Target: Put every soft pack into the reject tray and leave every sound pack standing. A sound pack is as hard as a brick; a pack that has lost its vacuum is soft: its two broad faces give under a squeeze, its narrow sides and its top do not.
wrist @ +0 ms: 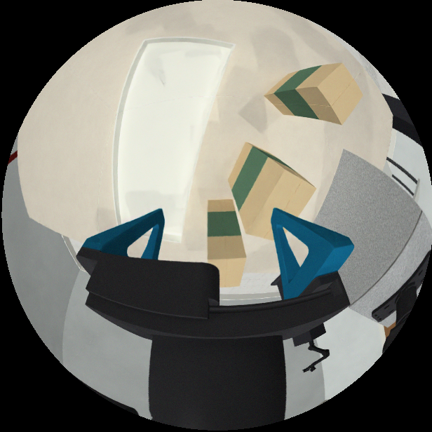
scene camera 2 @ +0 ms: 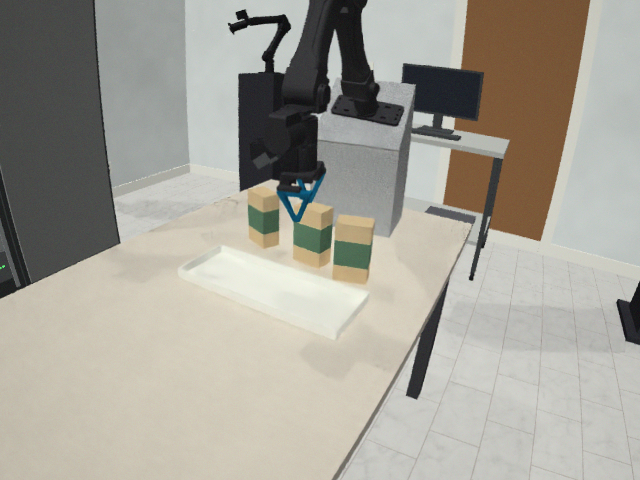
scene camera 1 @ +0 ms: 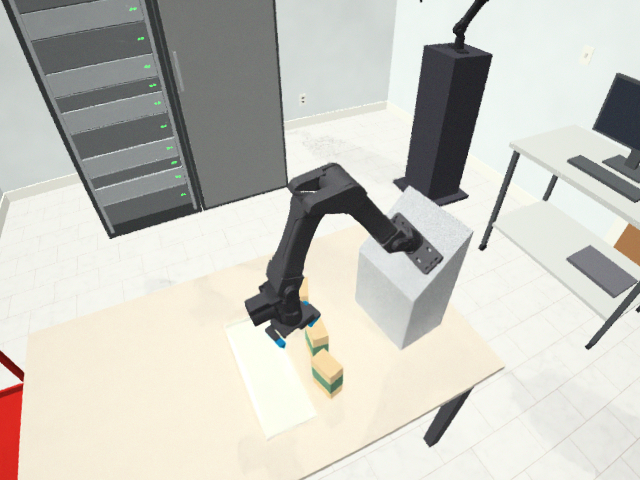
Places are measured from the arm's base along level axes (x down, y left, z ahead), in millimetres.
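Pixels of known places: gripper, between the fingertips: (scene camera 2: 302,211) (scene camera 1: 296,336); arm's base, origin of its link: (scene camera 2: 367,110) (scene camera 1: 412,242).
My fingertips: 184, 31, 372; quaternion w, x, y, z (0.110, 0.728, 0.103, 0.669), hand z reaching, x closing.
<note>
For each thing: its top centre in the pictures, then the offset to it from my fingertips, as dx, dy, dz. Level surfaces: height alone.
- white reject tray, centre of its top: (scene camera 2: 268,280) (scene camera 1: 265,366) +128, -19, +98
- middle pack, centre of its top: (scene camera 2: 313,206) (scene camera 1: 316,327) +10, -12, -66
- far pack, centre of its top: (scene camera 2: 263,191) (scene camera 1: 300,286) +10, -171, -83
- table, height of its surface: dx +150
Three tan packs with green bands stand upright in a row beside the white reject tray (scene camera 1: 271,384) (scene camera 2: 258,283) (wrist: 155,125), on the pedestal side. The near pack in scene camera 1 (scene camera 1: 327,373) (scene camera 2: 353,250) is the lowest one in the wrist view (wrist: 224,225). The middle pack (scene camera 1: 316,338) (scene camera 2: 312,236) (wrist: 270,192) stands turned beside it. The far pack (scene camera 1: 305,288) (scene camera 2: 263,218) (wrist: 317,94) is partly hidden by the arm in scene camera 1. The tray holds no pack. My gripper (scene camera 1: 297,333) (scene camera 2: 303,209) (wrist: 217,213) is open and empty, raised near the middle pack.
The grey pedestal (scene camera 1: 385,297) (scene camera 2: 361,175) (wrist: 367,220) bearing my arm stands on the table (scene camera 1: 129,387) (scene camera 2: 155,382) behind the packs. A red object (scene camera 1: 9,423) stands past the table's left edge in scene camera 1.
</note>
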